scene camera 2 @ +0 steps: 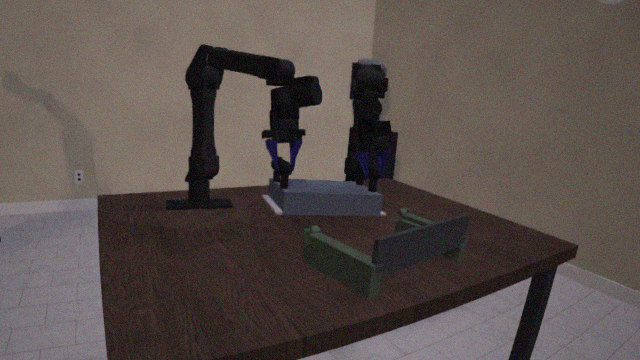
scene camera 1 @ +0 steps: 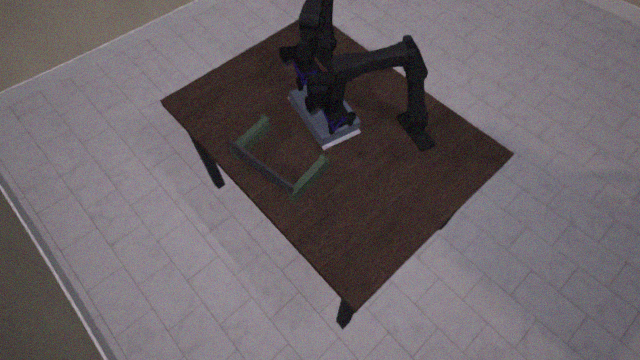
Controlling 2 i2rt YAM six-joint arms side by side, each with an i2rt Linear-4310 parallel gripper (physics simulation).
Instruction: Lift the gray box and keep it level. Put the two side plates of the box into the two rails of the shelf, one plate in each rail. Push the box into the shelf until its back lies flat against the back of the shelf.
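Seen in the pictures: left gripper, fingertip midpoint: (scene camera 2: 374, 178) (scene camera 1: 332, 127); right gripper, fingertip midpoint: (scene camera 2: 284, 171) (scene camera 1: 301, 81); left arm's base, link origin: (scene camera 1: 415, 131); right arm's base, link origin: (scene camera 2: 199, 205) (scene camera 1: 326, 59).
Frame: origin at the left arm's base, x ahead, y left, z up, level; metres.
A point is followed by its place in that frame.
The gray box (scene camera 1: 316, 123) {x 0.392, y -0.140, z 0.111 m} (scene camera 2: 332, 203) {x 0.416, y -0.203, z 0.089 m} is held level a little above the table, behind the shelf in the scene camera 2 view. A white side plate (scene camera 1: 342, 139) {x 0.315, y -0.062, z 0.056 m} (scene camera 2: 272, 204) {x 0.356, y -0.344, z 0.068 m} shows along its lower edge. My left gripper (scene camera 1: 342, 123) {x 0.357, y -0.075, z 0.142 m} (scene camera 2: 366, 184) {x 0.357, y -0.075, z 0.142 m} is shut on one end of the box, and my right gripper (scene camera 1: 300, 86) {x 0.369, y -0.320, z 0.158 m} (scene camera 2: 280, 183) is shut on the other end. The shelf has two green rails, one rail (scene camera 1: 310, 175) {x 0.502, y 0.037, z 0.065 m} (scene camera 2: 340, 257) {x 0.656, y -0.251, z 0.052 m} nearer scene camera 2 and the far rail (scene camera 1: 254, 131) {x 0.615, y -0.243, z 0.065 m} (scene camera 2: 417, 220) {x 0.482, y 0.003, z 0.064 m}, joined by a dark gray back (scene camera 1: 262, 166) {x 0.653, y -0.049, z 0.112 m} (scene camera 2: 422, 242) {x 0.671, y -0.086, z 0.083 m}. The box is apart from both rails.
The shelf stands near an edge of the brown wooden table (scene camera 1: 400, 200) {x 0.228, y 0.249, z 0.000 m} (scene camera 2: 200, 280) {x 0.636, y -0.517, z 0.000 m}, its open side toward the box. The left arm's base (scene camera 1: 417, 132) {x 0.015, y 0.027, z 0.032 m} is at the right in the scene camera 1 view. The right arm's base (scene camera 2: 199, 204) {x 0.179, y -0.537, z 0.013 m} is at the left in the scene camera 2 view.
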